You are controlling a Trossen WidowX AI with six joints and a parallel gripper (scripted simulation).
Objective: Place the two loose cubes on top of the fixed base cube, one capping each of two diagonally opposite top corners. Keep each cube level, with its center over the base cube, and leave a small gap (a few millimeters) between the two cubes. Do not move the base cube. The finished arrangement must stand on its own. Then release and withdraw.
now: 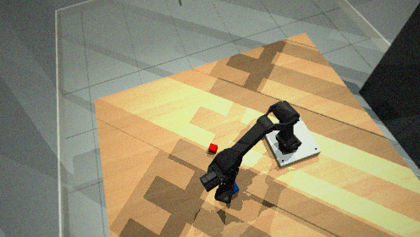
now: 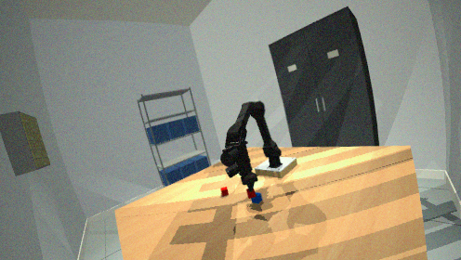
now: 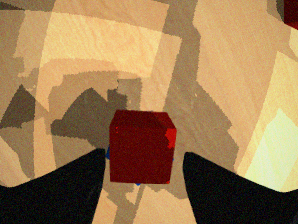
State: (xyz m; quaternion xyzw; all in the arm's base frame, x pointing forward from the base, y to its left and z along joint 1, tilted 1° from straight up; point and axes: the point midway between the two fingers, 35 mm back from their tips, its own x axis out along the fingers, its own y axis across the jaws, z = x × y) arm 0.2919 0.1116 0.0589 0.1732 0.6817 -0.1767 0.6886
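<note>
The blue cube is 50 mm below my gripper tip, 20 mm behind it and 10 mm to the left of it.
</note>
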